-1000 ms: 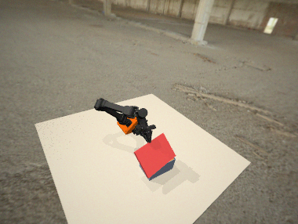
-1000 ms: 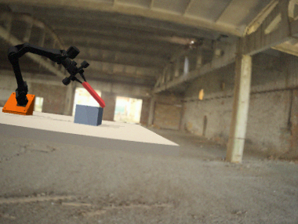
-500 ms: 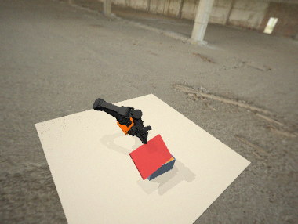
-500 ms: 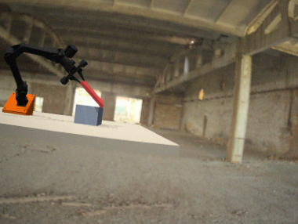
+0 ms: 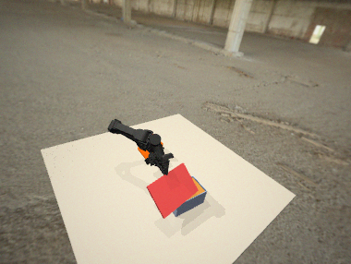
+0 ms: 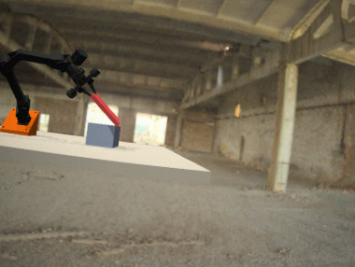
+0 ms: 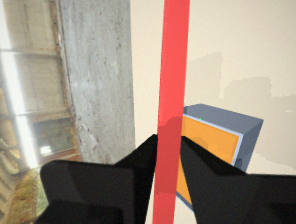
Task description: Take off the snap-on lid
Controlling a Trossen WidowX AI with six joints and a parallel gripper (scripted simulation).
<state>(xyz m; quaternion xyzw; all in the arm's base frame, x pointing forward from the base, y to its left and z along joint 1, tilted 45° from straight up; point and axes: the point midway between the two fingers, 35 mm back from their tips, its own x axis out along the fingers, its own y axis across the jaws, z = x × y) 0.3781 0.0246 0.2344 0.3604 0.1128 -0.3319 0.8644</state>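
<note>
Right now the red lid is 60 mm ahead of my gripper tip, 20 mm to the left of it and 50 mm below it. The rest, counted from my gripper tip: storage box: 50 mm ahead, 120 mm to the left, 180 mm below.
</note>
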